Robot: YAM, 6 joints.
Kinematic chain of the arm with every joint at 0, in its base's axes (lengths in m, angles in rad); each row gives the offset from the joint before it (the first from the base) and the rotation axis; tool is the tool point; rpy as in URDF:
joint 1: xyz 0 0 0.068 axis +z
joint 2: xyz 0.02 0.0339 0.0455 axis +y
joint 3: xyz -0.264 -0.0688 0 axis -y
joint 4: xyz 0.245 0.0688 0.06 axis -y
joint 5: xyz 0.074 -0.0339 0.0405 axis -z
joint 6: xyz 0.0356 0 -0.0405 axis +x
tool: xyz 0 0 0 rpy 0 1.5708 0
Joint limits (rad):
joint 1: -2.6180..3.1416
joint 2: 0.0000..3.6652
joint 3: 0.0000..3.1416
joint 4: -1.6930..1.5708
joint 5: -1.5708..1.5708
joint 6: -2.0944..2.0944
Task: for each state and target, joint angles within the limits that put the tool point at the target. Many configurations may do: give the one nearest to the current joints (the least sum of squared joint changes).
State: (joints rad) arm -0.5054 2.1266 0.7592 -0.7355 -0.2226 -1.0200
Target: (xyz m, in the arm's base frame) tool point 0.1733 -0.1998 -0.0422
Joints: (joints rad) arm -0.8787 2.4036 0.9755 -0.5690 -0.1668 -1.0200
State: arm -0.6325 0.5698 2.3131 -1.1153 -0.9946 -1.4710
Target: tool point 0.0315 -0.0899 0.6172
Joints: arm -1.4813 1.2049 2.2670 -0.9232 -0.7150 -1.4710
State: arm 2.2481 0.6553 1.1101 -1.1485 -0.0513 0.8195
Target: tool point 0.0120 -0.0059 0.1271
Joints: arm 2.2520 1.0298 0.1188 -1.6930 0.1582 0.8195
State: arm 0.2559 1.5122 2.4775 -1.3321 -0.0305 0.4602
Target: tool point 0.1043 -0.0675 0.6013
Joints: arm -0.5204 1.3873 2.5381 -1.3349 0.1895 0.4602
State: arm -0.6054 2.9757 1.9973 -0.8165 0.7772 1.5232
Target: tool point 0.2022 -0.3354 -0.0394
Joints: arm -0.9626 2.7078 1.6864 -1.0561 0.8066 1.5232
